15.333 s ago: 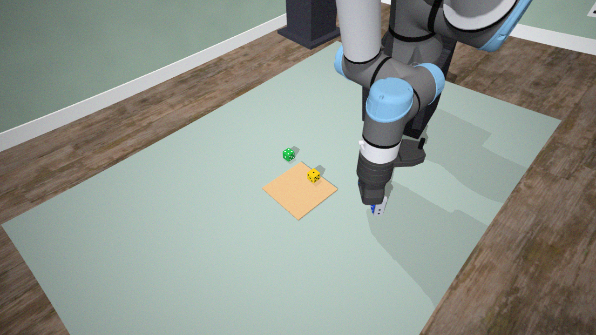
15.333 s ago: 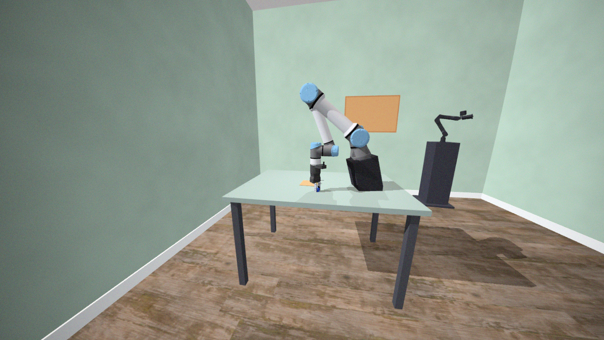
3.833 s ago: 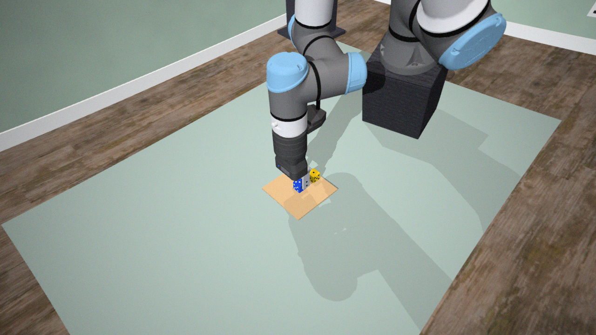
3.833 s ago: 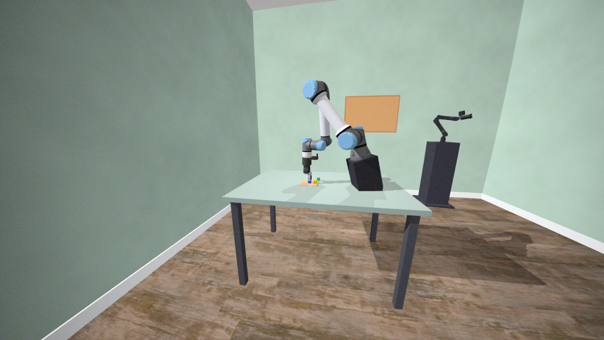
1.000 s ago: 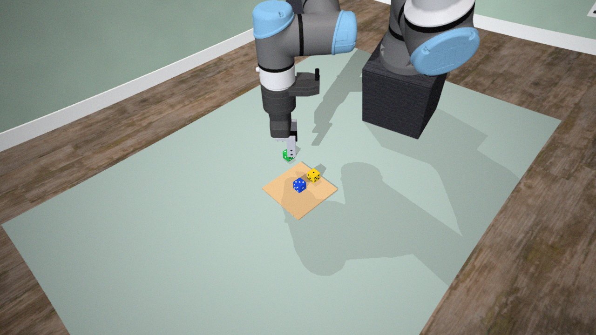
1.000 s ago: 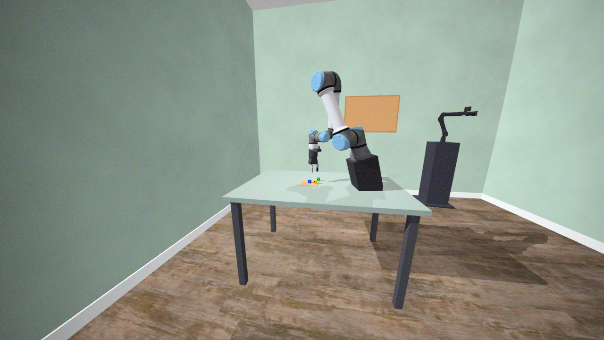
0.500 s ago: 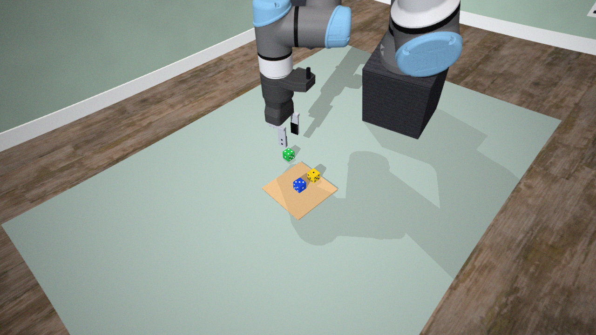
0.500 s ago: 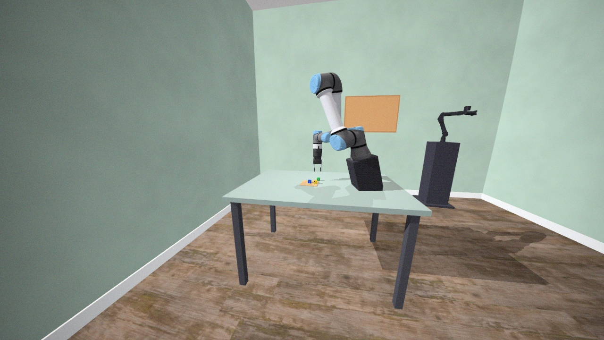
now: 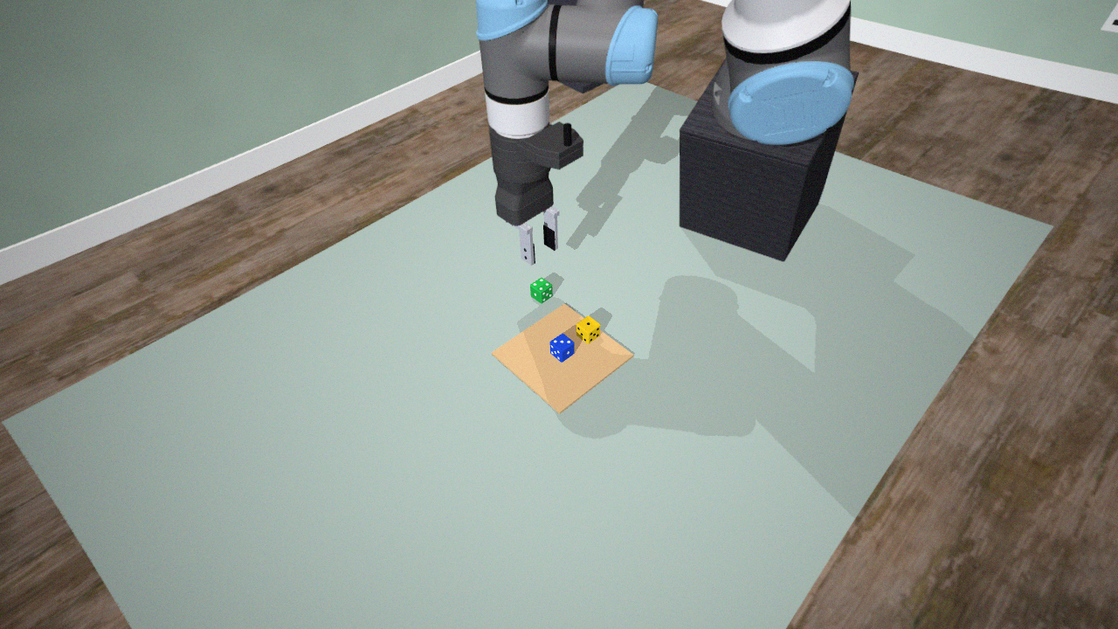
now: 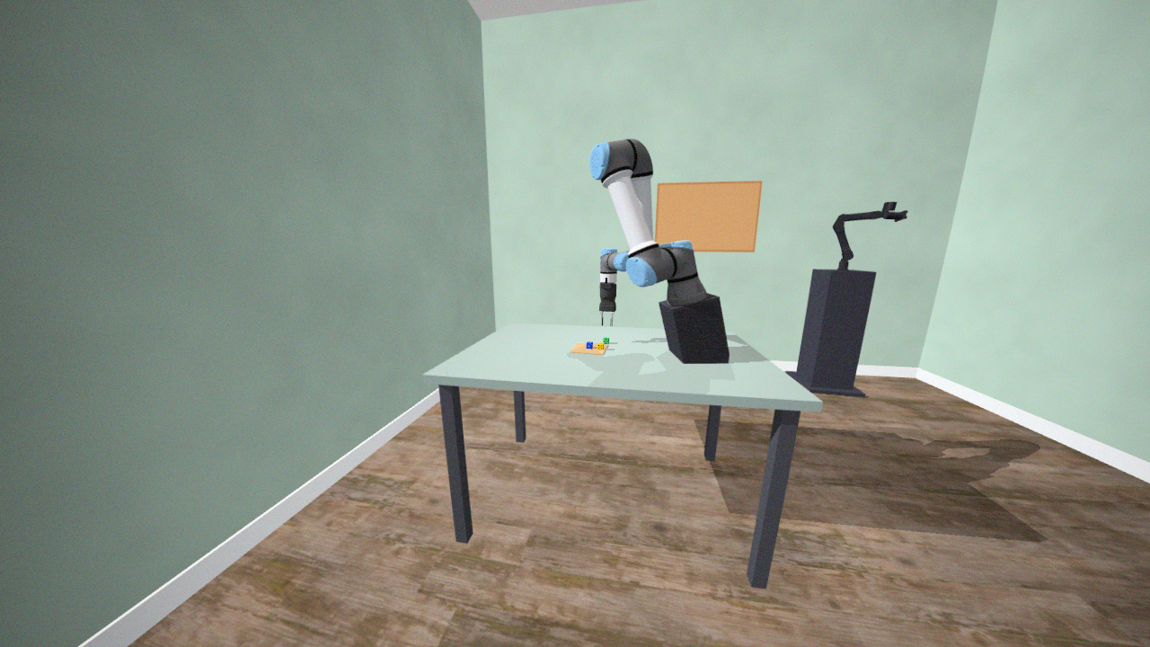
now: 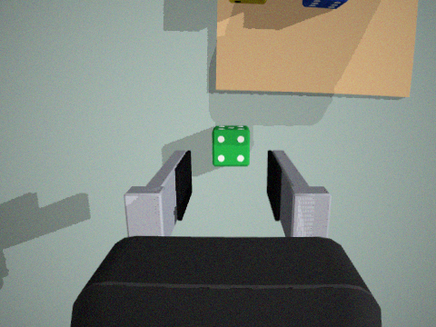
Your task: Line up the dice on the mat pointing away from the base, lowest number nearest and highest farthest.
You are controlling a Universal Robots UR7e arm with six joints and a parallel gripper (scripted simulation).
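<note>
The green die is 90 mm below my hand. From my hand the other things lie so: yellow die: 10 mm ahead, 110 mm to the left, 90 mm below; then blue die: 60 mm ahead, 110 mm to the left, 90 mm below; then orange mat: 60 mm ahead, 110 mm to the left, 100 mm below.
</note>
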